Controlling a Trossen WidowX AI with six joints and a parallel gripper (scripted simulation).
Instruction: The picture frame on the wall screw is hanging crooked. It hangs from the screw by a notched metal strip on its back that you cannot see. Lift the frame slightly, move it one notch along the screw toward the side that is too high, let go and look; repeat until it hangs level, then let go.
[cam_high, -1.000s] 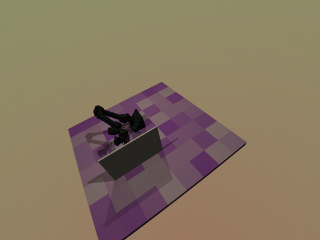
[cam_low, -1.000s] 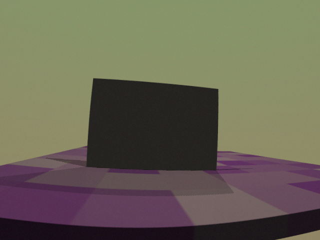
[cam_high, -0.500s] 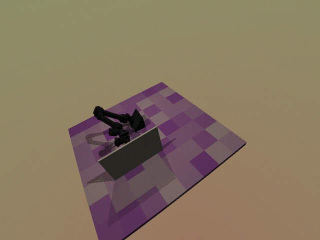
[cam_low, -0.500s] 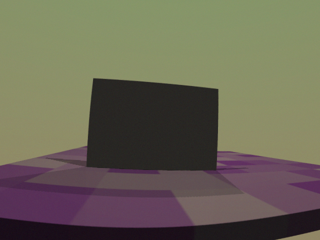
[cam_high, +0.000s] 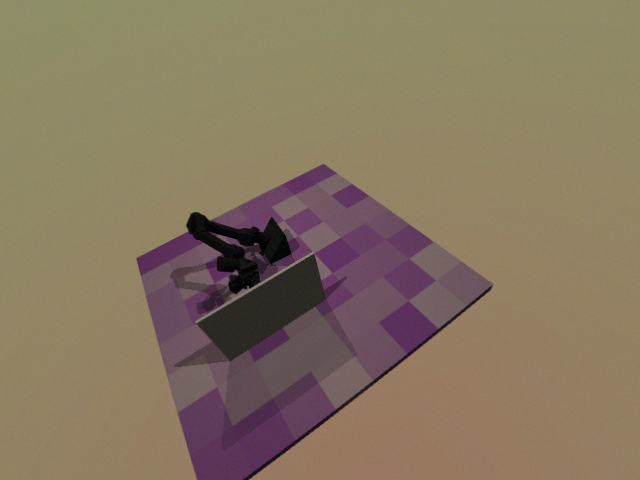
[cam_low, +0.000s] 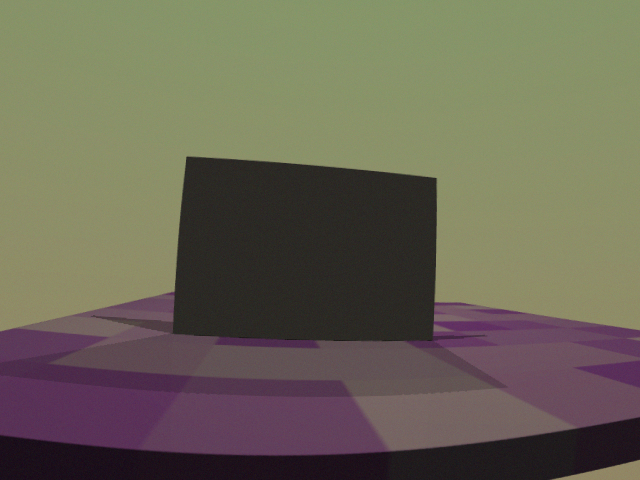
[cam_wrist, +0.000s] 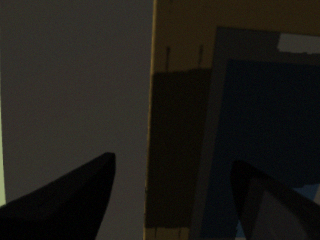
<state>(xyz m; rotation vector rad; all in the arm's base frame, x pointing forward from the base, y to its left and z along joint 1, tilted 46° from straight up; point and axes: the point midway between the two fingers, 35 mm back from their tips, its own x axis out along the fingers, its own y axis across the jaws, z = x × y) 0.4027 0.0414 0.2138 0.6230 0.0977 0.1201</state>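
My gripper tip is 10 mm short of the picture frame and 50 mm above it. Also, from my gripper tip: wall panel (20 mm ahead, 10 mm to the left, 60 mm below).
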